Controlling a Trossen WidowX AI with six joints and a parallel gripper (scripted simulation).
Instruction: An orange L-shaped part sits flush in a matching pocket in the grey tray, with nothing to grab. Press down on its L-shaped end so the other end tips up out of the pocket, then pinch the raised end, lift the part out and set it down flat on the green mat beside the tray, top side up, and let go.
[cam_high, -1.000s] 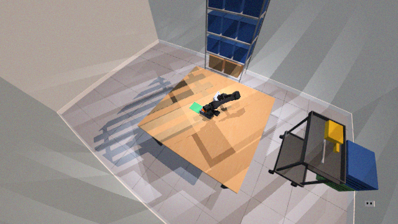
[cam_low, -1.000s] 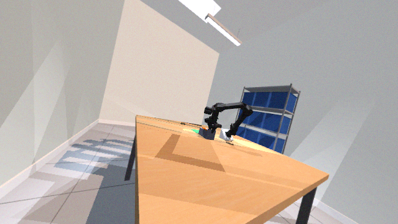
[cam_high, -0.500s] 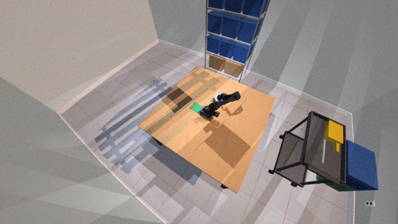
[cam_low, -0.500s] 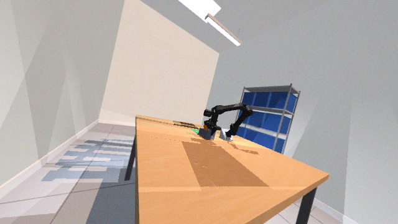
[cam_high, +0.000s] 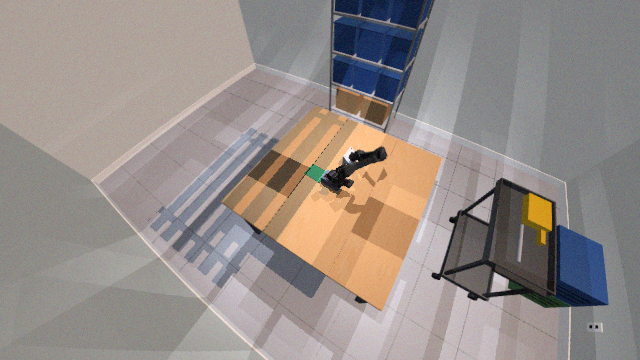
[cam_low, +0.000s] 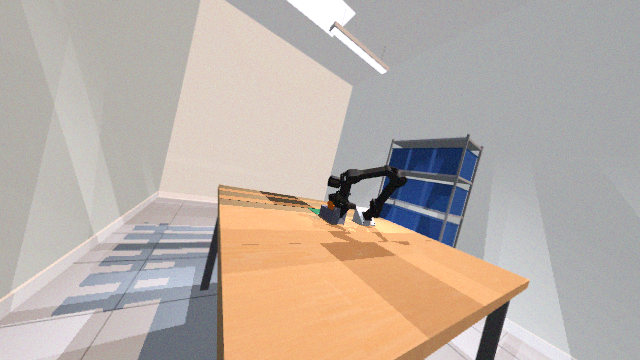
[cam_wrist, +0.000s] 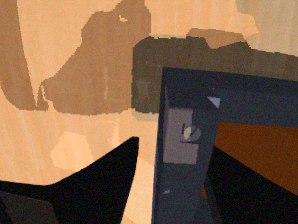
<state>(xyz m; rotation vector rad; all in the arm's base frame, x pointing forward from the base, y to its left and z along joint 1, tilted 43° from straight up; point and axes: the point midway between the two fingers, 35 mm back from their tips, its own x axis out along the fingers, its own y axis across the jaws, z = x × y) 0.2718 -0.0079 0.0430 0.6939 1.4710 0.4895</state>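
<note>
The orange L-shaped part is 10 mm behind my gripper tip, 50 mm to the right of it and 10 mm above it. The rest, counted from my gripper tip: green mat: 30 mm behind, 220 mm to the right, 50 mm below.
</note>
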